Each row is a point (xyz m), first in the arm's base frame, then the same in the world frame.
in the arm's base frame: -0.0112 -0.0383 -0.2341
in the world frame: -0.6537 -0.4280 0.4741
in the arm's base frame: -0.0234 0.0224 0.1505
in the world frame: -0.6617 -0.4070 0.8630
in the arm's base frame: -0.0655 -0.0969 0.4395
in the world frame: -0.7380 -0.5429 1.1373
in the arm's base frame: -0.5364 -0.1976 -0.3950
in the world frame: -1.1971 -0.4424 0.2963
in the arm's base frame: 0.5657 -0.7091 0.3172
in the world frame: -0.2631 -1.2693 0.9501
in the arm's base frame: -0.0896 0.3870 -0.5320
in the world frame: -0.6233 0.0327 0.2240
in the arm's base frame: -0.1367 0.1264 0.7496
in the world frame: -0.7636 -0.3430 1.4697
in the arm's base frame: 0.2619 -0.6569 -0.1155
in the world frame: -0.5349 -1.1023 0.5253
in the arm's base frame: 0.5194 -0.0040 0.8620
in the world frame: -0.1589 -0.6342 1.5681
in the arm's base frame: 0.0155 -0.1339 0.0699
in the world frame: -0.6580 -0.5587 0.7660
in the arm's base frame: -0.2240 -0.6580 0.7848
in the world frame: -1.0315 -1.0845 1.4195
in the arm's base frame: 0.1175 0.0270 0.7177
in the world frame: -0.5387 -0.4951 1.4276
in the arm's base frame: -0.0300 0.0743 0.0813
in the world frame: -0.6542 -0.3480 0.7999
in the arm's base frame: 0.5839 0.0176 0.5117
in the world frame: -0.0819 -0.5915 1.2223
